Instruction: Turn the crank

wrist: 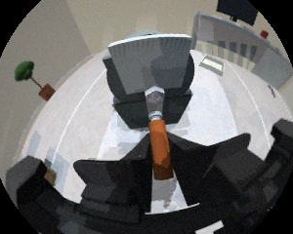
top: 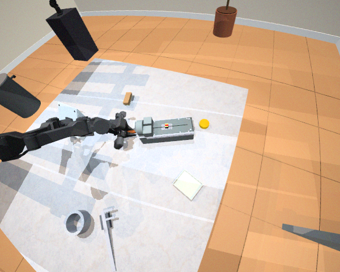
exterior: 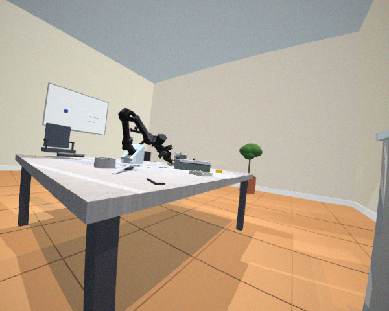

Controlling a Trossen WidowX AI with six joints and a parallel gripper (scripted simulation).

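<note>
My gripper tip is now 2 cm past the orange-brown crank handle, 1 cm to the left of it and 2 cm below it. Also, from my gripper tip: tan block 18 cm behind, 21 cm to the left, 2 cm below; pale square tile 32 cm ahead, 14 cm to the right, 3 cm below; red pointer 15 cm ahead, 7 cm to the left, 5 cm above.
</note>
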